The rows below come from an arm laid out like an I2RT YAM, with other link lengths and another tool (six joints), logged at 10 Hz.
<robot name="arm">
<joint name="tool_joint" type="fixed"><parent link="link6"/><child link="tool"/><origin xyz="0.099 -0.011 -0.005" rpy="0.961 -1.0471 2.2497"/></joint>
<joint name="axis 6" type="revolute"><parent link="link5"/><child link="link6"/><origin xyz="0.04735 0 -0.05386" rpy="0 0 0"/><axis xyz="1 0 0"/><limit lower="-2.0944" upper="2.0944"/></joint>
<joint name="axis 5" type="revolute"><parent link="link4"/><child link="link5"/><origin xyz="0.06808 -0.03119 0.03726" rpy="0 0 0"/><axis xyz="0 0 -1"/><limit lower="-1.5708" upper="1.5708"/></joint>
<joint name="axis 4" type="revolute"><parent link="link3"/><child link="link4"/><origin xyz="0.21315 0.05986 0.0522" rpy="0 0 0"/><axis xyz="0 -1 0"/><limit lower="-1.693" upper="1.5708"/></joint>
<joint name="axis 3" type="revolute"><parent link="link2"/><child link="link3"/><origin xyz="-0.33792 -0.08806 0" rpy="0 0 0"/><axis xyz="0 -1 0"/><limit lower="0" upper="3.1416"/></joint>
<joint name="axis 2" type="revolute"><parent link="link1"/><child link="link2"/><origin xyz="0.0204 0.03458 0.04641" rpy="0 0 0"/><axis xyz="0 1 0"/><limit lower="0" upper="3.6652"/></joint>
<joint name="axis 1" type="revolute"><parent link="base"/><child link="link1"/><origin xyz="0 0 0.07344" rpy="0 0 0"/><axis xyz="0 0 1"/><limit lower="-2.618" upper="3.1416"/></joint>
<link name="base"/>
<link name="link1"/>
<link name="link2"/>
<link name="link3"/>
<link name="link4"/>
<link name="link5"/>
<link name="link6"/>
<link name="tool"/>
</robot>
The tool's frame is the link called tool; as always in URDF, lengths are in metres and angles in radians.
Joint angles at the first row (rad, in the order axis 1, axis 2, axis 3, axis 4, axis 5, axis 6):
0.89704, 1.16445, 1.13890, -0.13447, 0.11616, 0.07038
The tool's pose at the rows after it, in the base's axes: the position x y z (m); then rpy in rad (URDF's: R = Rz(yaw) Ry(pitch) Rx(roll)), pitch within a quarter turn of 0, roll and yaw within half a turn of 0:
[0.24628 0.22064 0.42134 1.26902 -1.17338 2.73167]
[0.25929 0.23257 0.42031 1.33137 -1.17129 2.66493]
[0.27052 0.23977 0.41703 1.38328 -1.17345 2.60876]
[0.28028 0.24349 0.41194 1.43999 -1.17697 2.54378]
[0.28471 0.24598 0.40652 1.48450 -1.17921 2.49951]
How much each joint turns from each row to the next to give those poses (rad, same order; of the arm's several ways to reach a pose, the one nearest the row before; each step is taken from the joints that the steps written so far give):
-0.00038, 0.06373, 0.04923, -0.00839, 0.01603, -0.00877
-0.00572, 0.05835, 0.04576, -0.00954, 0.00495, -0.00687
-0.01374, 0.04310, 0.02897, -0.00571, -0.00497, -0.00267
-0.01487, 0.03318, 0.01872, -0.00766, -0.00228, 0.00000
-0.00571, 0.01757, 0.00304, -0.00264, -0.00265, 0.00001

